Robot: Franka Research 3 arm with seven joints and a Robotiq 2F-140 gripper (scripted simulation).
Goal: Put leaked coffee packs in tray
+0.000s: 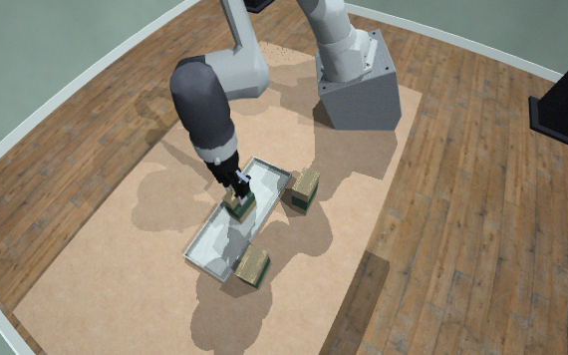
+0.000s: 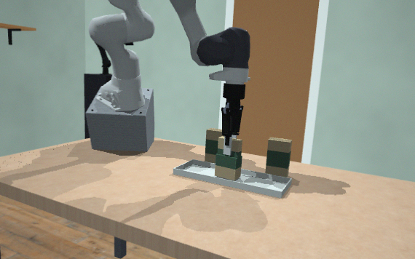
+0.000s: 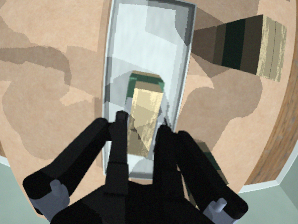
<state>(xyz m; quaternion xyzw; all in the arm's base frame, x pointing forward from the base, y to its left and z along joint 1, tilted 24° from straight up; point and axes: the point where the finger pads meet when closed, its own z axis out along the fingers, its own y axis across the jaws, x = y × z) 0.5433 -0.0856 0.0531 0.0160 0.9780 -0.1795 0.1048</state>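
Right now my hand is 1 cm short of the tray and 12 cm above it.
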